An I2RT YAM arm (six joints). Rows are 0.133 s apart.
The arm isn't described. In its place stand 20 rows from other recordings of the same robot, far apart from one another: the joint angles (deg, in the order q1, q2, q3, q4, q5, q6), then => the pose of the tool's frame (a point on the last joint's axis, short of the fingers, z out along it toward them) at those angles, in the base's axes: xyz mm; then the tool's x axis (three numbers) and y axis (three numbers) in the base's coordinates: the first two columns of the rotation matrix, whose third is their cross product.
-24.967, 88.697, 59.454, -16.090, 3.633, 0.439 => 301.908 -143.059 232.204 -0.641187 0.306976 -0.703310 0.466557 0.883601 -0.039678
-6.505, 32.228, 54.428, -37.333, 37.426, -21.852 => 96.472 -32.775 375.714 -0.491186 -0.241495 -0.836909 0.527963 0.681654 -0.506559
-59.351, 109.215, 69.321, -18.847, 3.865, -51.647 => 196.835 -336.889 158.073 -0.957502 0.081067 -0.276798 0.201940 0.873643 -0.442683
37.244, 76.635, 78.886, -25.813, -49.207, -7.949 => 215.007 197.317 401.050 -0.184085 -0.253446 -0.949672 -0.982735 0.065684 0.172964
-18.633, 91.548, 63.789, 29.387, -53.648, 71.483 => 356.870 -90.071 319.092 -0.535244 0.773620 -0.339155 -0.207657 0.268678 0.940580
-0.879, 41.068, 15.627, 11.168, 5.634, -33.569 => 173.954 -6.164 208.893 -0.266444 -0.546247 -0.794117 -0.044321 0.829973 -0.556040
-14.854, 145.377, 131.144, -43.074, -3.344, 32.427 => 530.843 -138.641 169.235 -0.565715 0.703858 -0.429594 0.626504 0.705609 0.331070
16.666, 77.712, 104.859, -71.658, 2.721, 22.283 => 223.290 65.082 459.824 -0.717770 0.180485 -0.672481 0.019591 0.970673 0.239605
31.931, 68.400, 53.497, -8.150, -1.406, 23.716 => 233.640 146.633 311.021 -0.524632 0.146822 -0.838573 -0.367965 0.849147 0.378882
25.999, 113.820, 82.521, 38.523, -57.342, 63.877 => 399.955 228.409 290.724 -0.836637 0.131016 -0.531859 -0.536163 0.002855 0.844110
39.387, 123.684, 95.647, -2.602, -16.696, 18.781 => 382.943 327.641 215.887 -0.630098 -0.118328 -0.767447 -0.629505 0.656492 0.415623
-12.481, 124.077, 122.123, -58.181, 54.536, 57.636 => 444.774 -128.146 301.695 -0.012847 0.504772 -0.863157 0.994277 0.098011 0.042518
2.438, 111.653, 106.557, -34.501, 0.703, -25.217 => 450.832 18.758 327.018 -0.562022 -0.450331 -0.693782 -0.301246 0.892626 -0.335365
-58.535, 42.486, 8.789, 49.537, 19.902, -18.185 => 76.223 -147.772 235.138 -0.168288 -0.287186 -0.942976 0.968827 0.128250 -0.211960
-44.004, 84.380, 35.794, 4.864, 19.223, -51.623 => 192.527 -202.243 157.806 -0.957065 -0.104759 -0.270282 0.123775 0.695450 -0.707835
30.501, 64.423, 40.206, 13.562, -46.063, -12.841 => 203.319 149.522 287.604 0.058461 -0.144538 -0.987771 -0.973281 0.211836 -0.088601
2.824, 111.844, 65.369, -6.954, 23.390, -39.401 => 394.234 5.297 136.552 -0.741087 -0.619848 -0.258028 -0.361546 0.692251 -0.624558
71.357, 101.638, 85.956, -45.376, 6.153, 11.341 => 124.544 357.223 267.885 -0.456280 -0.740836 -0.492920 -0.852407 0.522869 0.003196
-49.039, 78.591, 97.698, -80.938, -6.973, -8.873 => 154.862 -171.800 412.789 -0.680808 0.550706 -0.482932 0.614342 0.788353 0.032927
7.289, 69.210, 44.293, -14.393, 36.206, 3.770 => 253.870 11.272 246.430 -0.603960 -0.023764 -0.796660 0.391525 0.861791 -0.322528
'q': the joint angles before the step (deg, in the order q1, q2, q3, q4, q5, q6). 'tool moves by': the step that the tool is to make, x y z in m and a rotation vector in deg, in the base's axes. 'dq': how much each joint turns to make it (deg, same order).
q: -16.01, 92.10, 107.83, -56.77, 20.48, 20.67
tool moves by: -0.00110, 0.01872, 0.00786, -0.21, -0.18, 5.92
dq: 2.90, -0.86, 0.89, -0.80, -2.19, -2.21
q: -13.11, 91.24, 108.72, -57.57, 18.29, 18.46
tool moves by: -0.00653, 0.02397, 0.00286, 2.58, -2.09, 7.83
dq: 3.43, -2.99, -2.72, 1.41, -5.26, -0.52
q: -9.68, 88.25, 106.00, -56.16, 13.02, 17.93
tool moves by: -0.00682, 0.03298, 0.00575, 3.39, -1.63, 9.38
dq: 5.35, -2.20, -0.88, -0.17, -5.36, 0.35
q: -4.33, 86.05, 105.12, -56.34, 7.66, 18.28
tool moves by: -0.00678, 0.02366, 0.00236, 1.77, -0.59, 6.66
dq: 4.15, -1.58, -0.96, -0.09, -3.09, -0.08
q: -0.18, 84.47, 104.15, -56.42, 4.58, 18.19
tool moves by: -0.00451, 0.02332, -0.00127, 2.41, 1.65, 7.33
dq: 4.13, -0.27, 0.08, -1.93, -4.04, 0.00
